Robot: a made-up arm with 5 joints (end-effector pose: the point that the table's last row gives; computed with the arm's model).
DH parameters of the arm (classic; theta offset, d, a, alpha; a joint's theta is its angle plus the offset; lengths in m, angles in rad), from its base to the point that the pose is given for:
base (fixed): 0 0 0 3.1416
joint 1: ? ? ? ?
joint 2: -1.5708 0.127 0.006 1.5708
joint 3: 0 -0.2 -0.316 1.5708
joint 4: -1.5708 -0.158 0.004 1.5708
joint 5: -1.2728 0 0.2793 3.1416
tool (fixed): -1.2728 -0.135 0 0
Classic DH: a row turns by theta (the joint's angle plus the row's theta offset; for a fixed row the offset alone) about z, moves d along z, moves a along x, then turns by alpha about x.
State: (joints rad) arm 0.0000 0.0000 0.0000 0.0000 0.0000
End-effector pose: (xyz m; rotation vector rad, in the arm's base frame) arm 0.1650 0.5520 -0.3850 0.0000 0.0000 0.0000
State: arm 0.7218 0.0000 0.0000 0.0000 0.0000
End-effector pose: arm 0.4886 0.3053 -0.3850 0.0000 0.0000 -0.7218
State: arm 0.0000 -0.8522 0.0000 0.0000 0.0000
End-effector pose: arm 0.4022 0.5520 -0.0177 0.0000 -0.8522 0.0000
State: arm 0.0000 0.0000 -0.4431 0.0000 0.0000
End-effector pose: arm 0.1650 0.7043 -0.1592 0.4431 0.0000 0.0000
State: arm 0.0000 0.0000 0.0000 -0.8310 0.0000
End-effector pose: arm 0.0373 0.5520 -0.4045 0.0000 0.8310 0.0000
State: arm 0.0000 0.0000 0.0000 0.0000 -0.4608
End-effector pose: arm 0.0377 0.5606 -0.3850 0.0000 0.0000 0.4608
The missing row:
joint 1: 0 -0.06 -0.121 1.5708
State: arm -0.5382 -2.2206 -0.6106 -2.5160 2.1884
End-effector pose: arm -0.0289 0.2761 0.2152 -0.3905 -0.3903 -1.1835
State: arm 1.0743 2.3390 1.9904 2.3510 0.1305
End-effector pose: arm -0.3805 0.3563 0.1268 1.1222 -0.5806 0.4002
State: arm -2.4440 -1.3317 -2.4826 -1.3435 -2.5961
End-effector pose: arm 0.0136 -0.3232 0.1067 -0.4681 0.0316 1.2016
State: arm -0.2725 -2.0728 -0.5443 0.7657 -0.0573
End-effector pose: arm -0.3895 0.6002 0.4021 0.9206 -2.7045 0.5419
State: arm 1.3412 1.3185 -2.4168 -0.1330 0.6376
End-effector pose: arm 0.3212 -0.4823 -0.1911 -2.1576 0.1236 1.3559
